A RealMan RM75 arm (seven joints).
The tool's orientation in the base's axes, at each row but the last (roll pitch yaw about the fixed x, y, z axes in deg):
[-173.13, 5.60, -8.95]
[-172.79, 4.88, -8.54]
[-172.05, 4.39, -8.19]
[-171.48, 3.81, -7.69]
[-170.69, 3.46, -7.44]
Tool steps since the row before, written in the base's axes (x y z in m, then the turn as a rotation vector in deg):
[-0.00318, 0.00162, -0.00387, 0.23, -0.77, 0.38]
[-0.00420, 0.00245, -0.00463, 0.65, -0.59, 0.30]
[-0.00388, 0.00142, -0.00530, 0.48, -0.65, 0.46]
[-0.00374, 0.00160, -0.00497, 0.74, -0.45, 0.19]
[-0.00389, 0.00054, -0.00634, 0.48, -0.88, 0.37]
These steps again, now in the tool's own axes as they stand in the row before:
[-0.00300, -0.00060, 0.00428, 0.31, 0.67, -0.50]
[-0.00411, -0.00116, 0.00518, 0.70, 0.44, -0.42]
[-0.00363, -0.00007, 0.00566, 0.53, 0.50, -0.58]
[-0.00358, -0.00030, 0.00532, 0.78, 0.31, -0.29]
[-0.00354, 0.00103, 0.00648, 0.57, 0.73, -0.53]

